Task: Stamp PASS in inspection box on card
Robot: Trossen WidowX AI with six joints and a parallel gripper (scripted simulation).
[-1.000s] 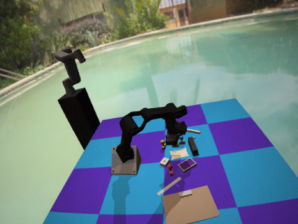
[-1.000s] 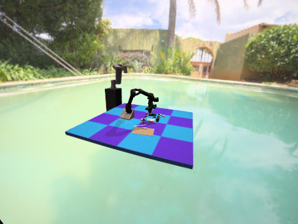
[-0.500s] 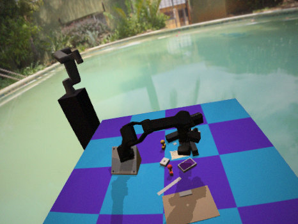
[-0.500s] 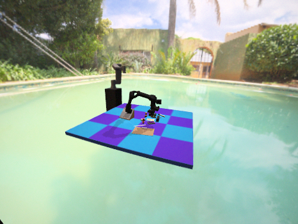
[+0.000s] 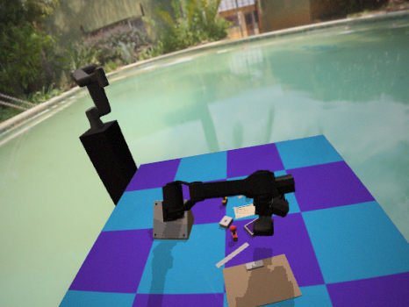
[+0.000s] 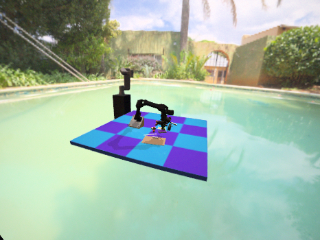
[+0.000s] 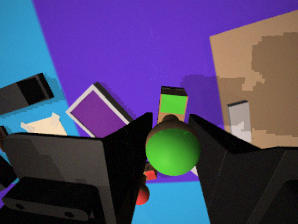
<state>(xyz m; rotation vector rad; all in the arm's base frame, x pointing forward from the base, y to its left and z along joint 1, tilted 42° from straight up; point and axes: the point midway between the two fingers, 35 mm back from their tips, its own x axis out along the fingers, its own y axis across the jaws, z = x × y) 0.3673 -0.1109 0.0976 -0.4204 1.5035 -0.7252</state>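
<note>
The ink pad is 90 mm to the left of my gripper tip, 90 mm below it and 30 mm behind it. From my gripper tip the other things lie so: red-knobbed stamp 130 mm behind, 70 mm below, 50 mm to the left; then green-knobbed stamp right at my gripper tip; then grey strip 140 mm behind, 90 mm below, 30 mm to the right.
</note>
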